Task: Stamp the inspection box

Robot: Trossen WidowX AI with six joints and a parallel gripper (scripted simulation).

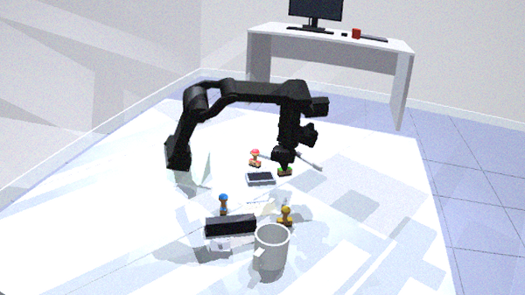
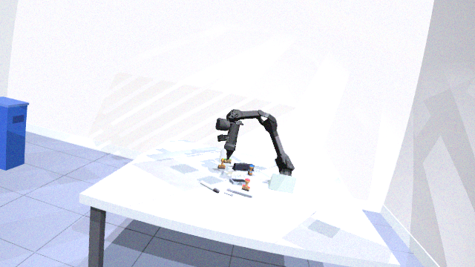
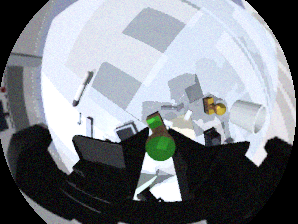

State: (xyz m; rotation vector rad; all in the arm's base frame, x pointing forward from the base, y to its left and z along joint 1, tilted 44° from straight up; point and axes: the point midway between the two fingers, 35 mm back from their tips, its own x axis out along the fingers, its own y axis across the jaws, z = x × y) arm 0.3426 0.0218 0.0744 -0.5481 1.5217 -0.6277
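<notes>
Right now the ink pad is 80 mm behind my gripper tip, 70 mm to the left of it and 100 mm below it. From my gripper tip the other things lie so: yellow-knobbed stamp: 20 mm ahead, 130 mm to the right, 80 mm below; then white card: 60 mm behind, 70 mm to the right, 100 mm below; then green-knobbed PASS stamp: right at my gripper tip.
</notes>
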